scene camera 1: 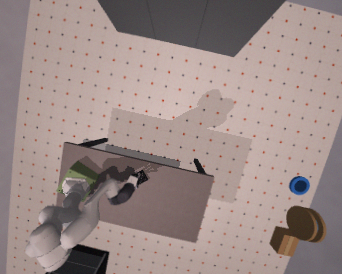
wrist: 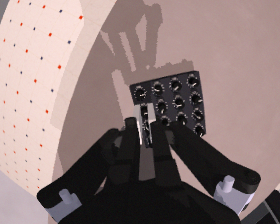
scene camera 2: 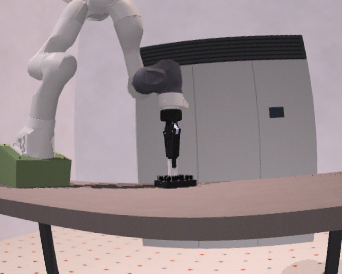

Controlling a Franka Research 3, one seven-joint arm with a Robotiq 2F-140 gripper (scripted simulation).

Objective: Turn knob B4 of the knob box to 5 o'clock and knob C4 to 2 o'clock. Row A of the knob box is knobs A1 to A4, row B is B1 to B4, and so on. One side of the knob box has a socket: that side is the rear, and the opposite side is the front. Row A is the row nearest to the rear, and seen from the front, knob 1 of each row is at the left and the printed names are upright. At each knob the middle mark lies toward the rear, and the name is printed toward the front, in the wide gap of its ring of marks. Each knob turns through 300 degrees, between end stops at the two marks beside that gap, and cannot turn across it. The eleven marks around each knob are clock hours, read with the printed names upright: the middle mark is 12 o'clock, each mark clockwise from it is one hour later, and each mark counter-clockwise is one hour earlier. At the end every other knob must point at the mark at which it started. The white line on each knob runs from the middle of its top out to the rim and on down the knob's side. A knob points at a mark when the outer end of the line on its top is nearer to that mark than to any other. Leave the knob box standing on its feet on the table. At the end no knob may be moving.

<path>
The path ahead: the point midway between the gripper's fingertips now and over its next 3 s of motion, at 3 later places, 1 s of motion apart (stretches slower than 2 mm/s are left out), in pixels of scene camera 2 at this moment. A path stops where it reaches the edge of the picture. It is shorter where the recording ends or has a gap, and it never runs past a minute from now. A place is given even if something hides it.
My gripper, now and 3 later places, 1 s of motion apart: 173, 177; 173, 177; 174, 167; 172, 166
</path>
